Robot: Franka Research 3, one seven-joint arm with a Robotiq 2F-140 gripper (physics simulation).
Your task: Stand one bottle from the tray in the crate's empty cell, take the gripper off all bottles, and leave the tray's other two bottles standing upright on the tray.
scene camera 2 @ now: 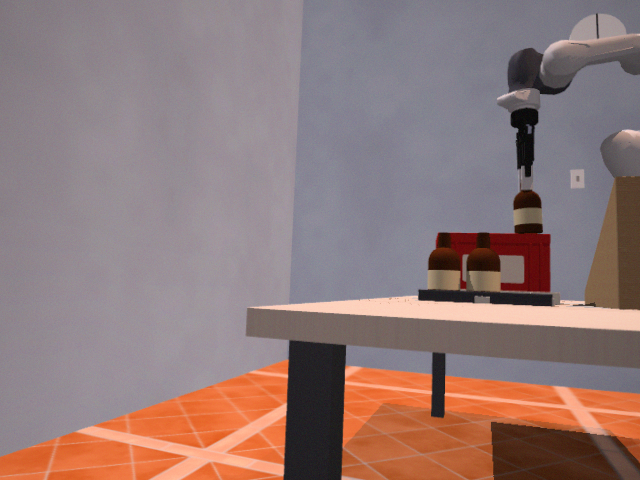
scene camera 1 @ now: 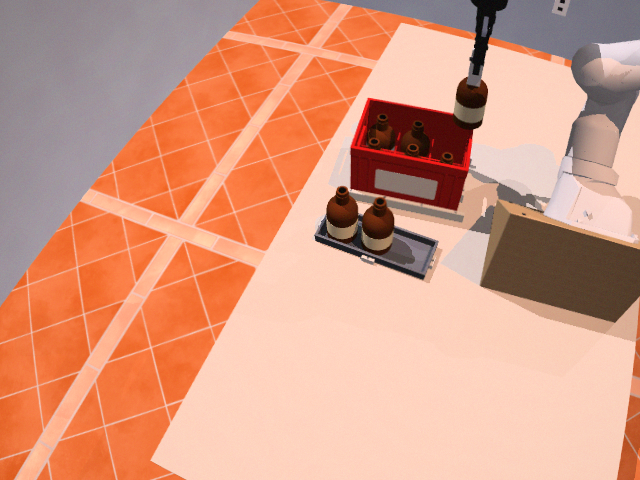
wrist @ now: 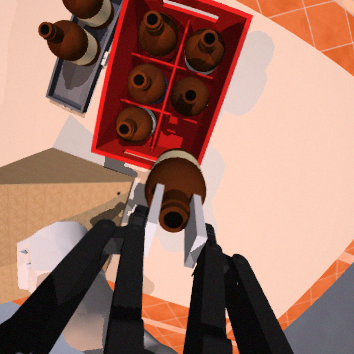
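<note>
My gripper (scene camera 1: 474,77) (scene camera 2: 526,183) (wrist: 174,201) is shut on the neck of a brown bottle (scene camera 1: 469,105) (scene camera 2: 527,217) (wrist: 175,180) with a cream label. The bottle hangs about upright, its base around or above rim height. In the wrist view it overlaps the end wall of the red crate (scene camera 1: 447,191) (scene camera 2: 537,263) (wrist: 235,40), beside the empty cell (wrist: 175,131). The other cells hold brown bottles. Two bottles (scene camera 1: 341,217) (scene camera 1: 377,227) (scene camera 2: 444,268) (scene camera 2: 483,268) (wrist: 72,42) (wrist: 90,10) stand upright on the dark tray (scene camera 1: 421,253) (scene camera 2: 527,298) (wrist: 75,97).
A wooden pedestal (scene camera 1: 558,263) (scene camera 2: 628,242) (wrist: 75,200) stands to the right of the crate and tray in the scene views. The white arm base (scene camera 1: 589,201) is behind it in scene camera 1. The tray lies close along the crate's labelled long side.
</note>
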